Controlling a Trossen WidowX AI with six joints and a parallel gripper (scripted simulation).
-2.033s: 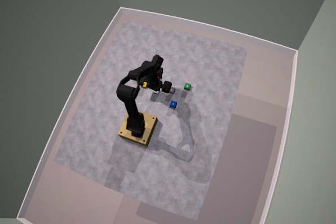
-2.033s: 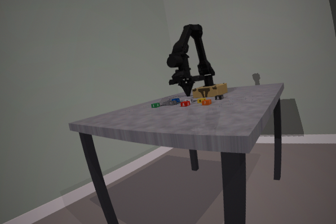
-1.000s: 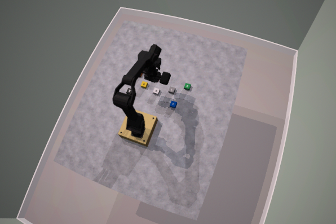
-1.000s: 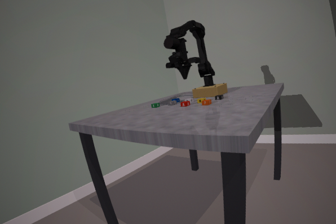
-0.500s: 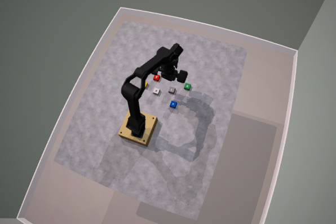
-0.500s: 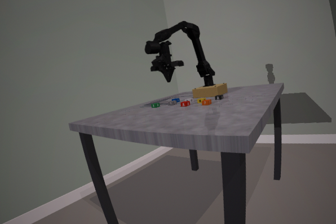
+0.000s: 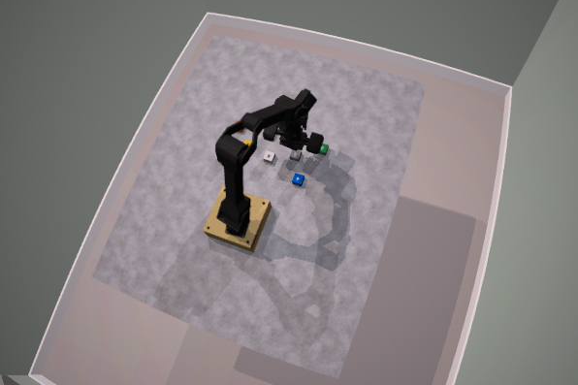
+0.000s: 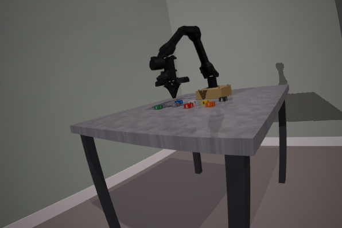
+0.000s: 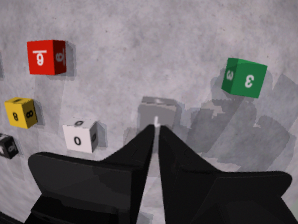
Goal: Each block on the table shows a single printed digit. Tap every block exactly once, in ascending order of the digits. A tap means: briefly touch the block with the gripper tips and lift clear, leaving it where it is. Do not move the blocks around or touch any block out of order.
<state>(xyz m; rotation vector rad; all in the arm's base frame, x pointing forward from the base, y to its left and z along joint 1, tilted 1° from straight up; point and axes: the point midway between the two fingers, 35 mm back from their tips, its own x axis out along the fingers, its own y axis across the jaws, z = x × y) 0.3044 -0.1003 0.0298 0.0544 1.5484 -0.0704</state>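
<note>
My gripper tip is now 3 cm above the grey block. From my gripper tip the other things lie so: green block: 8 cm to the right, 4 cm ahead, 3 cm below; then white block: 8 cm to the left, 3 cm below, 3 cm behind; then blue block: 9 cm behind, 3 cm to the right, 3 cm below.
</note>
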